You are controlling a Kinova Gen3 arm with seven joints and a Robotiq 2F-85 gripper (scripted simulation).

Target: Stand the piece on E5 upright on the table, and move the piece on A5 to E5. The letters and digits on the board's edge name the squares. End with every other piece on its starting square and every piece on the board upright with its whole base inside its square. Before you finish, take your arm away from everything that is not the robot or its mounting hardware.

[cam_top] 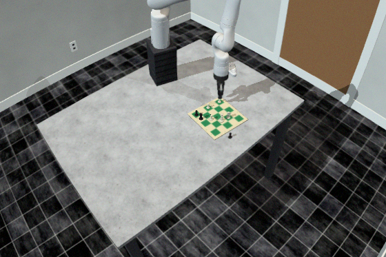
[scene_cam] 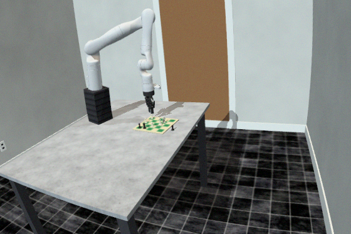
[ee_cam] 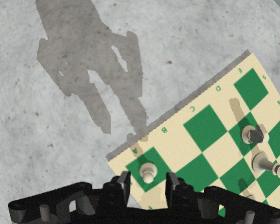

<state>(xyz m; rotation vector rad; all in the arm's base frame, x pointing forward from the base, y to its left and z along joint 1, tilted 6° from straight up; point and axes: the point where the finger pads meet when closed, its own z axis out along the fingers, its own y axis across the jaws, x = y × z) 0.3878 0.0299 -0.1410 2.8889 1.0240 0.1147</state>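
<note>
My hand is 9 cm to the left of the cream chessboard, 6 cm short of it and 6 cm above it.
</note>
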